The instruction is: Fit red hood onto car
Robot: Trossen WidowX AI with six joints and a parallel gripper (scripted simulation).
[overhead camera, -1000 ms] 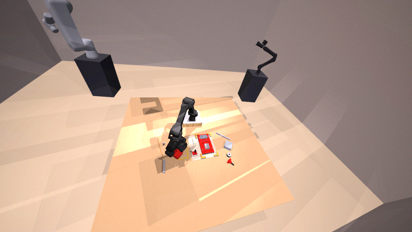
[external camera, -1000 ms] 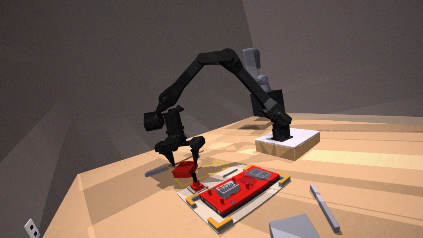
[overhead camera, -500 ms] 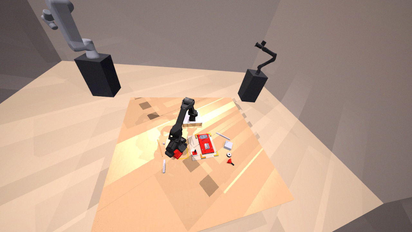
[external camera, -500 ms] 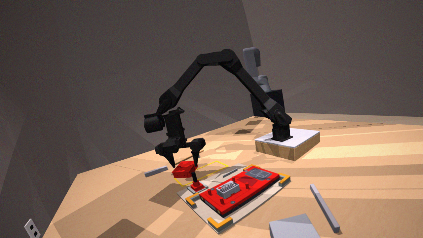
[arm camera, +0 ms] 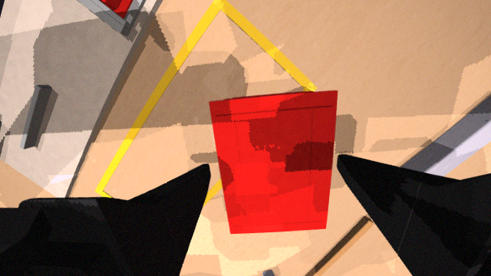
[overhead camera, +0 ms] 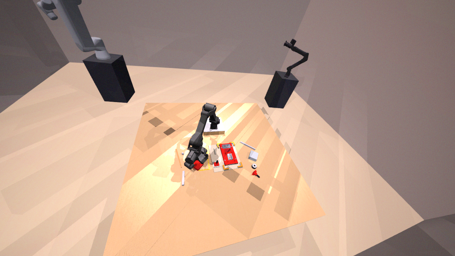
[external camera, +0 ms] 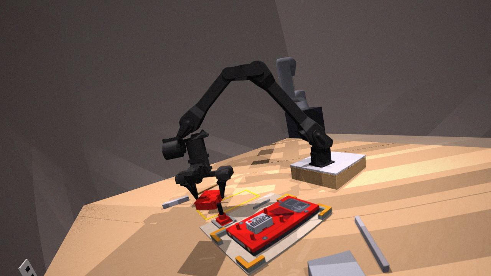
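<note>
Now: the red hood right at my gripper tip. The rest, counted from my gripper tip: thin wooden stick (140 mm to the right, 50 mm behind, 10 mm below); then grey engine block (270 mm to the left, 50 mm behind, 10 mm above).
</note>
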